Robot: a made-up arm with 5 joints.
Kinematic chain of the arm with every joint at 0, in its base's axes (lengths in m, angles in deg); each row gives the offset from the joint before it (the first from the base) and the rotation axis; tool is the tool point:
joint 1: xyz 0 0 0.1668 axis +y
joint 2: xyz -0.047 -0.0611 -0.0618 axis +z
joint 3: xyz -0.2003 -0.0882 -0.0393 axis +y
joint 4: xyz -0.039 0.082 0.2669 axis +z
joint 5: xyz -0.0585 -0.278 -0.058 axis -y
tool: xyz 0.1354 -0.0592 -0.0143
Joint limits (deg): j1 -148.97..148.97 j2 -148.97..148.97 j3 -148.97..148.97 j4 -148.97..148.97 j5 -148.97..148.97
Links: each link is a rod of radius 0.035 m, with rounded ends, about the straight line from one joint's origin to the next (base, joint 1, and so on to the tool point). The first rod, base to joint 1, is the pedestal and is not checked.
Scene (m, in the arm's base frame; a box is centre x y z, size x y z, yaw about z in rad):
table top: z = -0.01
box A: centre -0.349 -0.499 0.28 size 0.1 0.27 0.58 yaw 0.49
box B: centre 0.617 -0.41 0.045 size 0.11 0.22 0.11 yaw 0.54
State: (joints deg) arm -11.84 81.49 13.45 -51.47 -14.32
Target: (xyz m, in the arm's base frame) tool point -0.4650 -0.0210 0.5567
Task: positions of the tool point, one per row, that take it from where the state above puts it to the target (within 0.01 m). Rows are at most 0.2 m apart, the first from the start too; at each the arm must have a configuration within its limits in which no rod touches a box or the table.
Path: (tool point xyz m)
1: 0.0166 -0.5534 0.3207
2: -0.1005 -0.5468 0.3627
3: -0.1952 -0.4910 0.4341
4: -0.2478 -0.3919 0.5195
5: -0.2484 -0.2614 0.5966
6: -0.1994 -0.1157 0.6421
7: -0.2889 -0.1060 0.6362
8: -0.3815 -0.0733 0.6080
9: -0.4650 -0.0210 0.5567

